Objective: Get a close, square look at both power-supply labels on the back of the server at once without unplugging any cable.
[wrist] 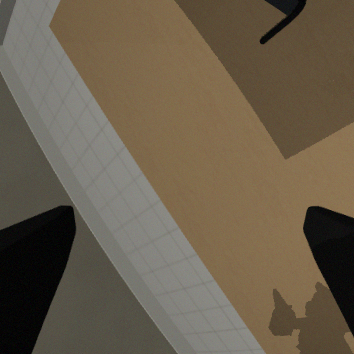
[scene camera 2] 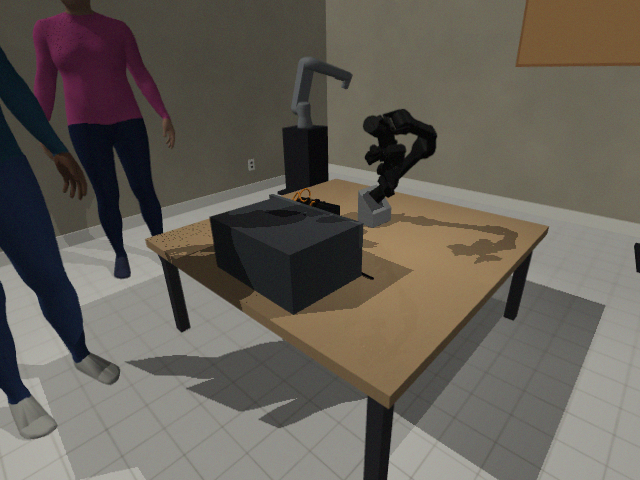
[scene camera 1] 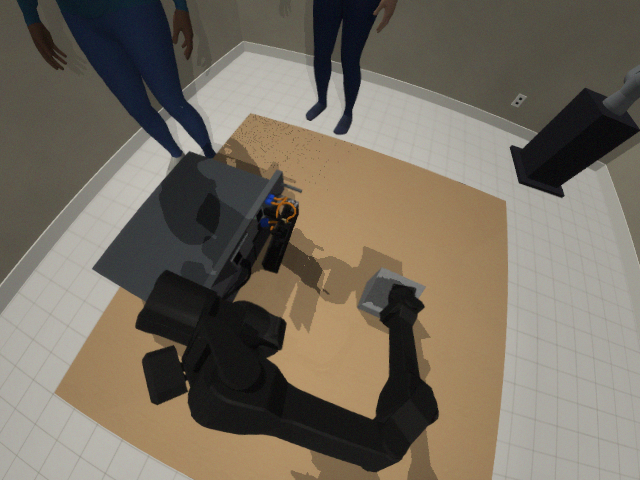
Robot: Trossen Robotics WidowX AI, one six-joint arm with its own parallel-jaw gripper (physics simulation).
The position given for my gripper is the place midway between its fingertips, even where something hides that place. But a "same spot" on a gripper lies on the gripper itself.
Scene:
my gripper: wrist; scene camera 2; scene camera 1 205, 369
same spot on my gripper: [wrist: 42, 242] = [scene camera 2: 393, 172]

